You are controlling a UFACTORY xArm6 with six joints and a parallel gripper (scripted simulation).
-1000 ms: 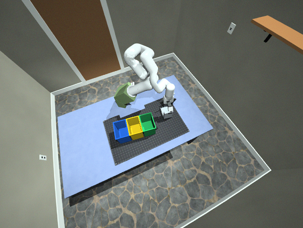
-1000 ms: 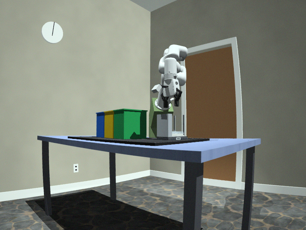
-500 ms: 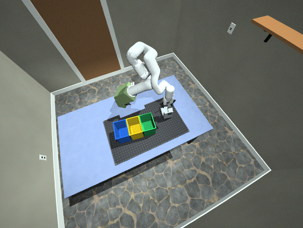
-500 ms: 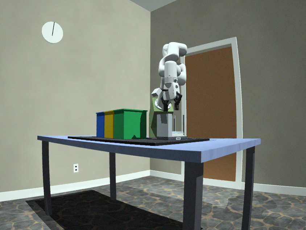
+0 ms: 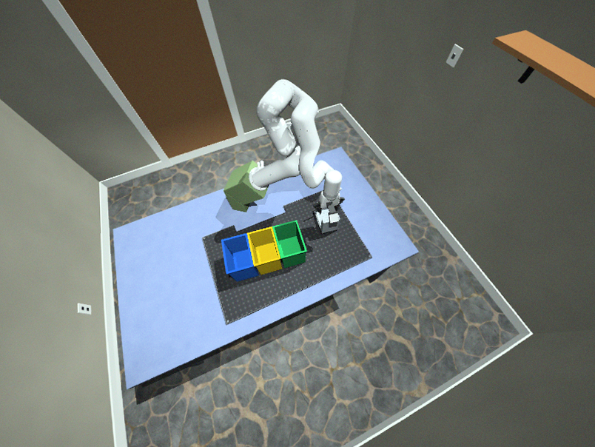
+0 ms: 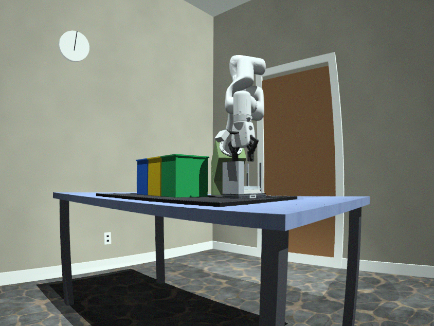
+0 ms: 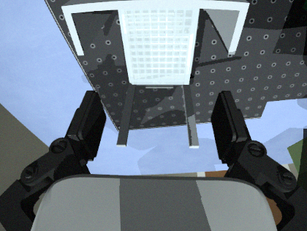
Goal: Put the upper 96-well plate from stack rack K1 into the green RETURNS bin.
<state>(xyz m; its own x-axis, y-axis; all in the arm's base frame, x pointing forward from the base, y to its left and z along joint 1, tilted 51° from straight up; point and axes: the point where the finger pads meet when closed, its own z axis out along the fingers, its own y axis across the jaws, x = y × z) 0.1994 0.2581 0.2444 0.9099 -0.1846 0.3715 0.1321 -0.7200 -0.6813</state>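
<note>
The 96-well plate is 12 cm below my hand. The rest, counted from my hand: blue bin: 20 cm ahead, 49 cm to the right, 7 cm below; yellow bin: 18 cm ahead, 35 cm to the right, 7 cm below; green bin: 16 cm ahead, 22 cm to the right, 7 cm below.
</note>
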